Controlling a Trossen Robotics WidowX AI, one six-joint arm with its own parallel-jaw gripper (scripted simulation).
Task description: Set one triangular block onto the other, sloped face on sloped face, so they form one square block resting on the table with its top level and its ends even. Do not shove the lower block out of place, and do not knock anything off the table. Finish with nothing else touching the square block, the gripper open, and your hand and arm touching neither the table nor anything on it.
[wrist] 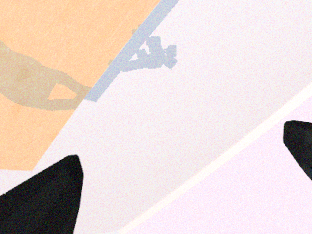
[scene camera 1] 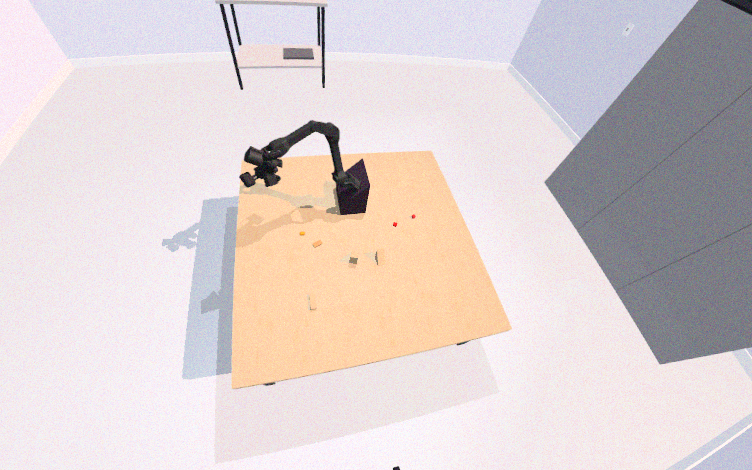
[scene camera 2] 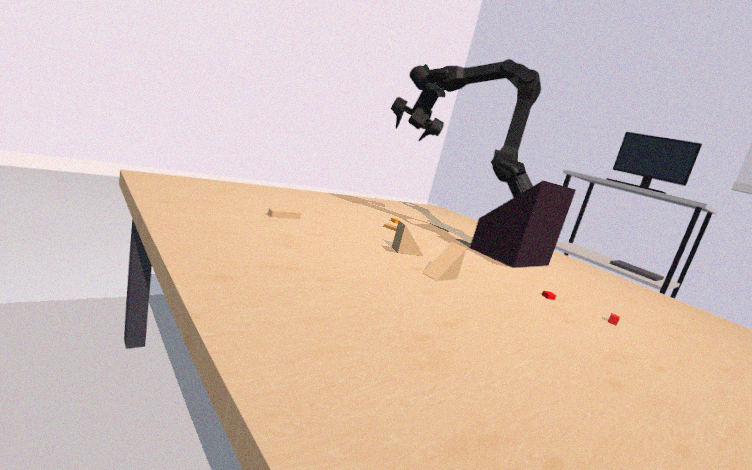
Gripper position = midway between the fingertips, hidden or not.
My gripper (scene camera 2: 407, 134) is open, with nothing in its grasp.
My gripper also shows in the wrist view (wrist: 185, 148).
